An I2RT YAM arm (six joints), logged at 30 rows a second.
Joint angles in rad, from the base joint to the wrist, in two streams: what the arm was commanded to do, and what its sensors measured. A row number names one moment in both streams.
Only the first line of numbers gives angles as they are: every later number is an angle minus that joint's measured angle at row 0.
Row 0, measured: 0.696, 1.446, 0.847, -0.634, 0.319, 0.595
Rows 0 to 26, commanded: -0.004, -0.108, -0.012, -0.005, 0.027, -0.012; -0.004, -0.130, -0.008, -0.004, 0.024, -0.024; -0.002, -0.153, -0.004, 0.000, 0.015, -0.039; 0.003, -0.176, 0.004, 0.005, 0.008, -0.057; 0.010, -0.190, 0.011, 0.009, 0.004, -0.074; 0.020, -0.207, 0.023, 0.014, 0.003, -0.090; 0.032, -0.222, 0.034, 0.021, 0.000, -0.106; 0.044, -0.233, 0.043, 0.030, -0.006, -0.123; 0.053, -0.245, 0.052, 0.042, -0.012, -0.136; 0.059, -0.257, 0.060, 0.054, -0.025, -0.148; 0.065, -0.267, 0.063, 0.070, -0.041, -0.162; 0.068, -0.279, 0.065, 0.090, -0.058, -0.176; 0.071, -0.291, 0.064, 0.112, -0.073, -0.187; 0.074, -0.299, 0.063, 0.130, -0.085, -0.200; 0.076, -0.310, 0.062, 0.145, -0.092, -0.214; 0.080, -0.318, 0.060, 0.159, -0.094, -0.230; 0.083, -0.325, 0.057, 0.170, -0.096, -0.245; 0.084, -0.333, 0.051, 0.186, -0.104, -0.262; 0.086, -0.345, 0.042, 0.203, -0.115, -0.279; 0.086, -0.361, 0.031, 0.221, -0.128, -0.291; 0.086, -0.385, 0.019, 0.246, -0.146, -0.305; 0.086, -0.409, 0.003, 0.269, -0.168, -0.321; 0.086, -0.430, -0.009, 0.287, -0.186, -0.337; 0.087, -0.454, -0.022, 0.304, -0.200, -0.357; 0.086, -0.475, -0.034, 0.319, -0.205, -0.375; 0.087, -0.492, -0.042, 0.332, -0.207, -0.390; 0.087, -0.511, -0.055, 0.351, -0.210, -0.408
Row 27, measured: 0.080, -0.464, -0.027, 0.246, -0.170, -0.327
